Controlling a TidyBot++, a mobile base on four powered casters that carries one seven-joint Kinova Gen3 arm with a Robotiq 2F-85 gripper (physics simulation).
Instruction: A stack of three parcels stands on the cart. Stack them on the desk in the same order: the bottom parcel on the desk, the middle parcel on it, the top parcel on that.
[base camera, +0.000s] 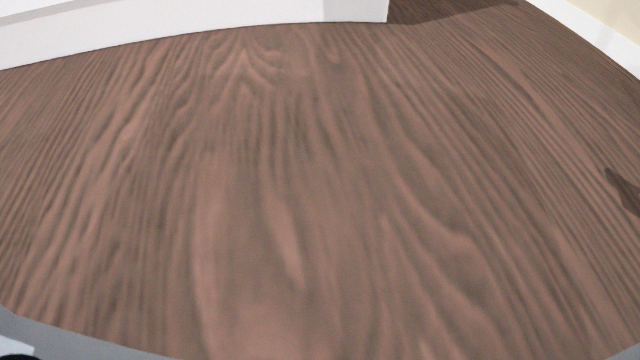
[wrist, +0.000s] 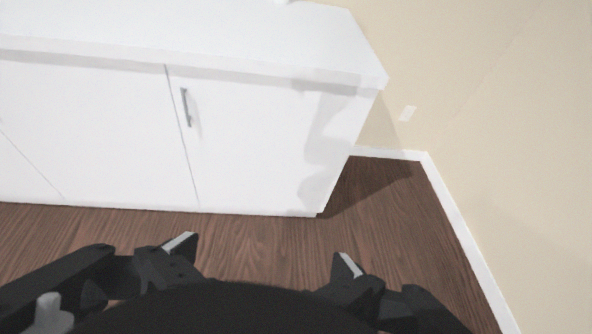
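Labels:
My gripper (wrist: 265, 258), 0.16 m from the lens. White cabinet (wrist: 238, 114), 0.79 m from the lens.

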